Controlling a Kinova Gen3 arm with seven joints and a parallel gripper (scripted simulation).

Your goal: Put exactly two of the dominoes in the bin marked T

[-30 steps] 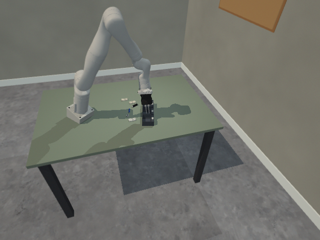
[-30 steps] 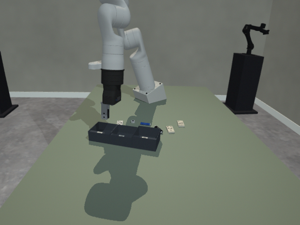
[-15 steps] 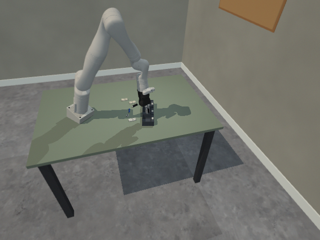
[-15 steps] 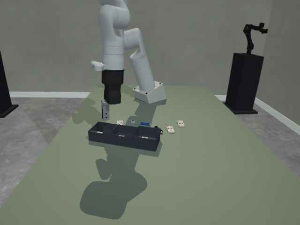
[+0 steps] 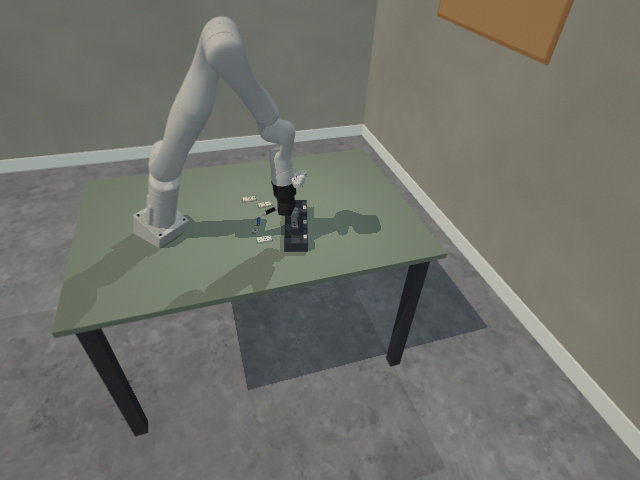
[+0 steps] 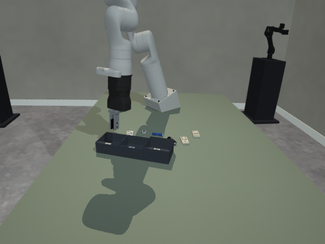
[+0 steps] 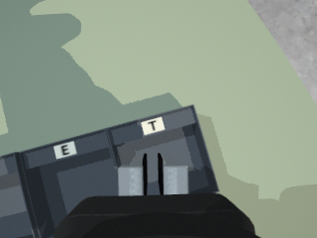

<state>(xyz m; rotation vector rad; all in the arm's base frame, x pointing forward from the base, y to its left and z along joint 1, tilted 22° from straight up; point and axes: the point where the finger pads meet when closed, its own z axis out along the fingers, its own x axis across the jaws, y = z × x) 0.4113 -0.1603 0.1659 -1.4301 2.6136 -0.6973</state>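
My gripper is now 7 cm to the right of the dark three-part bin, 7 cm above it and 3 cm short of it. From my hand the other things lie so: blue cylinder: 16 cm to the left, 9 cm below, 9 cm behind; then small grey nut: 12 cm behind, 11 cm to the left, 9 cm below; then black cylinder: 20 cm to the left, 9 cm below, 3 cm behind.
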